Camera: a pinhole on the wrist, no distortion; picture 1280 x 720 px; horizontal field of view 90.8 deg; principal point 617.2 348.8 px. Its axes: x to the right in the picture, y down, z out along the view. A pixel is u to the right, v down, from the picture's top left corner.
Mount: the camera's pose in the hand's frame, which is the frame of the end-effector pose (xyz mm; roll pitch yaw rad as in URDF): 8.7 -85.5 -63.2 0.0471 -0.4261 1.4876
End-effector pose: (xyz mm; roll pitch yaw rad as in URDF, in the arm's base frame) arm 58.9 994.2 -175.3 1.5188 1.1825 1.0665
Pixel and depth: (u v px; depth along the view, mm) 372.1 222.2 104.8
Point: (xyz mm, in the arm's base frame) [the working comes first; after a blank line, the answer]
In the camera's frame: -40.7 -21.0 104.8

9.8 857.5 -264.1
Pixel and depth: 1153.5 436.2 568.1
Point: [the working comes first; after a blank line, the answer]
In the camera's frame: 482.7 78.7 568.1

692.1 797.9 -92.3
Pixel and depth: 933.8 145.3 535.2
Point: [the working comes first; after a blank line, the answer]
In the camera's frame: 268.5 -172.6 535.2

540.0 768.2 -385.7
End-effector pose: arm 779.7 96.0 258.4 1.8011 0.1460 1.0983
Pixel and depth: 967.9 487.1 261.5
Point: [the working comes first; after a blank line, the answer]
In the camera's frame: 145.3 57.3 261.5

950.7 -47.5 153.3
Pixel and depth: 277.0 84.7 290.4
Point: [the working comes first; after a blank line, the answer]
In the camera's frame: -156.5 -121.5 290.4

850.8 133.3 -131.7
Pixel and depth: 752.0 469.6 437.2
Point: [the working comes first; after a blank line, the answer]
In the camera's frame: 93.4 83.7 437.2

1025.2 -140.7 11.9
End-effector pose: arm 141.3 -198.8 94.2 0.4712 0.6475 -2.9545
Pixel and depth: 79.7 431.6 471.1
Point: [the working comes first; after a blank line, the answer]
In the camera's frame: -401.2 61.8 471.1

144.4 476.7 52.3
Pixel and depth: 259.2 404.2 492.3
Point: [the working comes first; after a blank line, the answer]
In the camera's frame: -279.3 43.2 492.3

69.8 403.1 120.8
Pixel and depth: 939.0 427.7 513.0
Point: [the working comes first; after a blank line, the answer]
In the camera's frame: 261.6 64.1 513.0

-145.1 36.4 456.5
